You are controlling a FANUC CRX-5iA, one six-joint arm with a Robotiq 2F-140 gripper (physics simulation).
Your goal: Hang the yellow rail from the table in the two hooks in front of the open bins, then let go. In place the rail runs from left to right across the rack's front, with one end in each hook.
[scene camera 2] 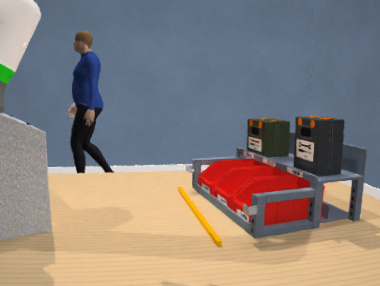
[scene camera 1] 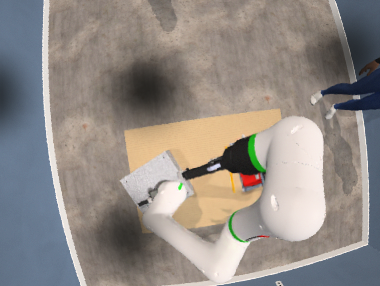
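The yellow rail (scene camera 1: 232,183) (scene camera 2: 200,216) lies on the table in front of the rack (scene camera 2: 287,228), apart from it and roughly along its front. The two light grey hooks, the far one (scene camera 2: 190,168) and the near one (scene camera 2: 249,209), stick out at the ends of the rack's front and are empty. The red open bins (scene camera 1: 251,179) (scene camera 2: 265,181) sit in the rack behind them. My gripper (scene camera 1: 185,174) is seen edge-on from above, high over the table, with its fingertips near the robot's pedestal and away from the rail. It is open and empty. It does not show in scene camera 2.
The grey pedestal (scene camera 1: 150,175) (scene camera 2: 22,180) stands on the wooden table (scene camera 1: 200,120) (scene camera 2: 100,260). A green case (scene camera 2: 270,137) and a dark grey case (scene camera 2: 319,147) stand on the rack's upper shelf. The arm covers part of the rack in scene camera 1. A person (scene camera 2: 87,85) is beyond the table.
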